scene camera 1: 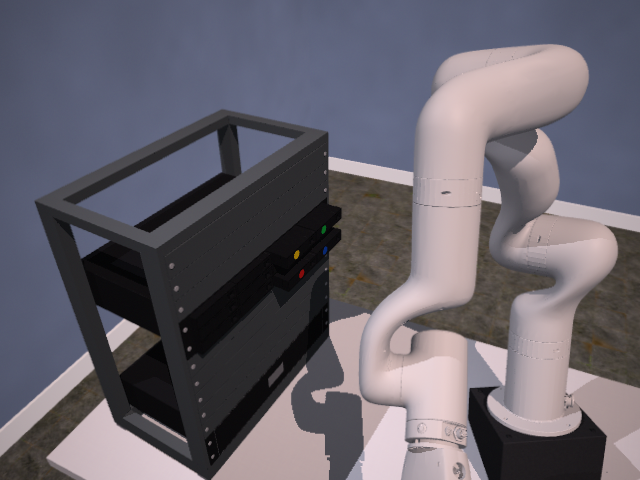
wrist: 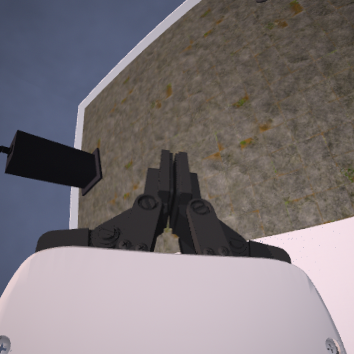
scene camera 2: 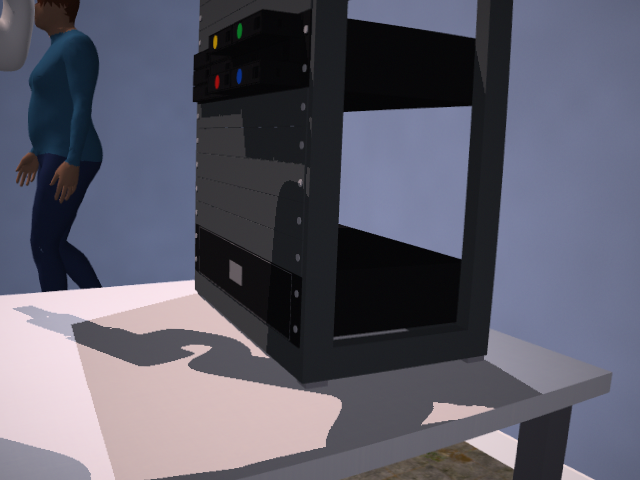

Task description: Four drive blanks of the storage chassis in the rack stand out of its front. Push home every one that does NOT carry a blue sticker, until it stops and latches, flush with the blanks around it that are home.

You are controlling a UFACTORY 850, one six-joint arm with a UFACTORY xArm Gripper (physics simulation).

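Observation:
The rack (scene camera 1: 155,248) (scene camera 2: 323,206) stands on the table with its storage chassis in the upper half. Four drive blanks stand out of the chassis front in two rows. The upper row has the yellow-stickered blank (scene camera 1: 296,254) (scene camera 2: 215,42) and the green-stickered blank (scene camera 1: 323,229) (scene camera 2: 239,31). The lower row has the red-stickered blank (scene camera 1: 301,273) (scene camera 2: 217,82) and the blue-stickered blank (scene camera 1: 325,250) (scene camera 2: 238,76). My gripper (wrist: 170,168) is shut and empty in the wrist view, pointing over the floor, away from the rack. Its fingers do not show in the scene views.
The white table (scene camera 1: 268,439) (scene camera 2: 155,428) carries the rack and the arm's black base block (scene camera 1: 553,459). A person (scene camera 2: 67,103) stands behind the table. A black box-shaped object (wrist: 52,160) shows at the left of the wrist view. My arm casts shadows on the table and rack front.

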